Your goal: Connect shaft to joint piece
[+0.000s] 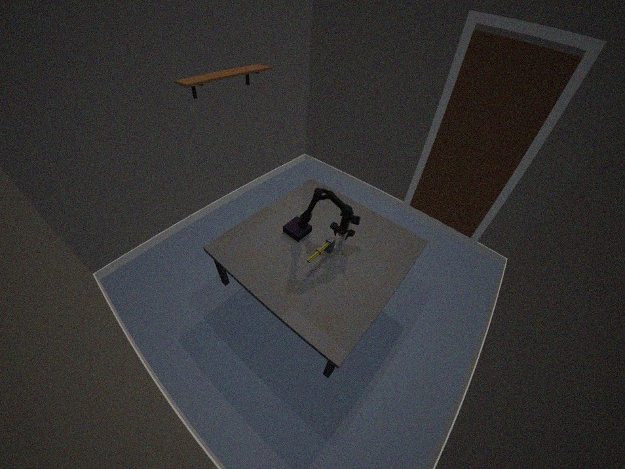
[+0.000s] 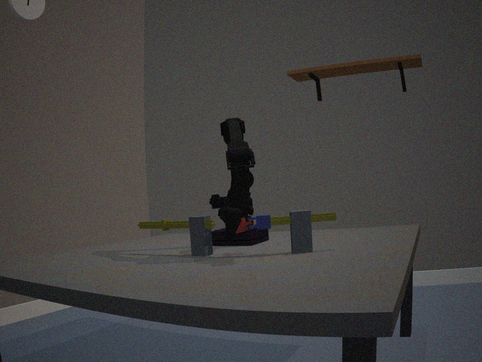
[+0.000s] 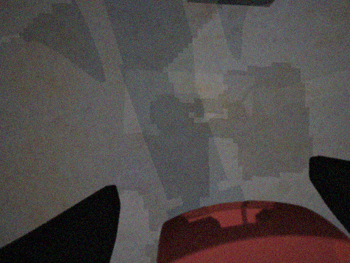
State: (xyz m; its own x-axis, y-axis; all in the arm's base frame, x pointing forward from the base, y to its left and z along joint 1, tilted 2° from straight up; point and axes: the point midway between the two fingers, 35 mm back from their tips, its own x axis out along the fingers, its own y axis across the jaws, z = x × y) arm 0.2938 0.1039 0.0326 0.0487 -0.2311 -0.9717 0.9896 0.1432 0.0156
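My gripper tip is 40 mm below the red joint piece and 20 mm to the right of it.
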